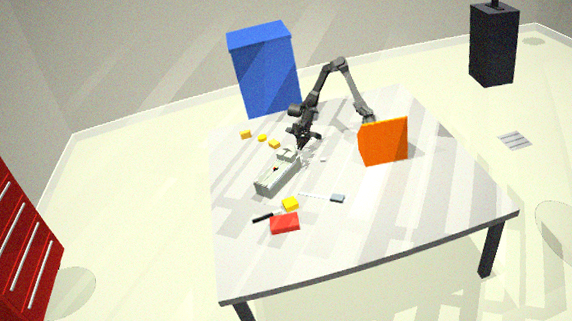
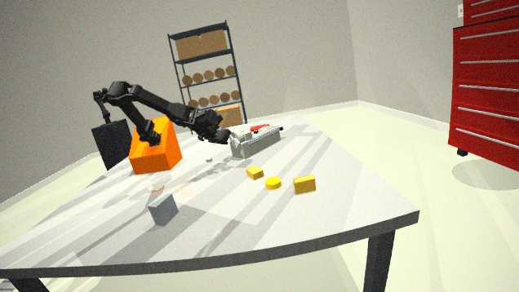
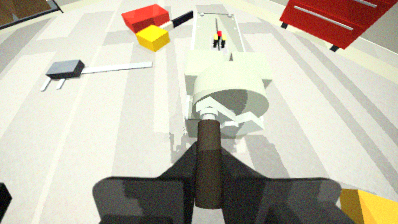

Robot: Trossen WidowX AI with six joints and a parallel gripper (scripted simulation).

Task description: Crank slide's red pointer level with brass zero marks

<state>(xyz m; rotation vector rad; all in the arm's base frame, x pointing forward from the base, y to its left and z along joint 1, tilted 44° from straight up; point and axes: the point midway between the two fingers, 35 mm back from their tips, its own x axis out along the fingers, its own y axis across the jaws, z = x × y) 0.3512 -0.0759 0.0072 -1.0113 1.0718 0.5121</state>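
My gripper tip is 1 cm past the dark brown crank handle, 1 cm to the left of it and 3 cm below it. The rest, counted from my gripper tip: yellow block 9 cm ahead, 31 cm to the left, 7 cm below; then grey cube 13 cm behind, 41 cm to the right, 5 cm below; then red pointer 13 cm ahead, 12 cm to the left.
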